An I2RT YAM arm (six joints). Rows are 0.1 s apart.
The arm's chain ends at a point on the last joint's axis. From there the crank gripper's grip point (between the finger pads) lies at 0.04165 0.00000 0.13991 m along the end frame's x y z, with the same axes.
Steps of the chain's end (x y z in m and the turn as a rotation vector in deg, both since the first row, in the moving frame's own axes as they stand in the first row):
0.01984, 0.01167, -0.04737, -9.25, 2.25, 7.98
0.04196, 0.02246, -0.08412, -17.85, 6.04, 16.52
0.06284, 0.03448, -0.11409, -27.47, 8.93, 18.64
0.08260, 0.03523, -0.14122, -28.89, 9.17, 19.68
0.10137, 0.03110, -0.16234, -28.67, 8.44, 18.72
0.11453, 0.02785, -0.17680, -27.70, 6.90, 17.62
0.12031, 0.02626, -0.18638, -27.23, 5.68, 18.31
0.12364, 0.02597, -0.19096, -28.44, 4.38, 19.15
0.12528, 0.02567, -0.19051, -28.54, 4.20, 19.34
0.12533, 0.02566, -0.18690, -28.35, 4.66, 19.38
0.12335, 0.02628, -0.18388, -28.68, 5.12, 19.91
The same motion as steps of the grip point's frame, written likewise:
0.02329, 0.04009, -0.05138, -9.25, 2.25, 7.98
0.04813, 0.07772, -0.09766, -17.85, 6.04, 16.52
0.07014, 0.11229, -0.14060, -27.47, 8.93, 18.64
0.08892, 0.11666, -0.16988, -28.89, 9.17, 19.68
0.10703, 0.11131, -0.18983, -28.67, 8.44, 18.72
0.11812, 0.10512, -0.20142, -27.70, 6.90, 17.62
0.12082, 0.10285, -0.20938, -27.23, 5.68, 18.31
0.12007, 0.10534, -0.21442, -28.44, 4.38, 19.15
0.12110, 0.10533, -0.21397, -28.54, 4.20, 19.34
0.12223, 0.10504, -0.21052, -28.35, 4.66, 19.38
0.12069, 0.10675, -0.20840, -28.68, 5.12, 19.91

